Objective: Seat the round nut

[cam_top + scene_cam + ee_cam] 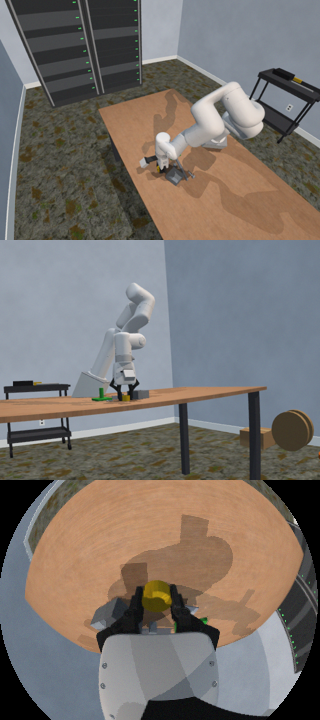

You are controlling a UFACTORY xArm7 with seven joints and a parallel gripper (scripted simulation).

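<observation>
Right now my hand is 7 cm past the grey square, 5 cm to the left of it and 2 cm above it. From my hand the other things lie so: grey bar 11 cm behind, 8 cm to the left, 1 cm below; grey block 10 cm to the left, 3 cm behind; bolt 15 cm to the left, 13 cm behind, 1 cm below.
</observation>
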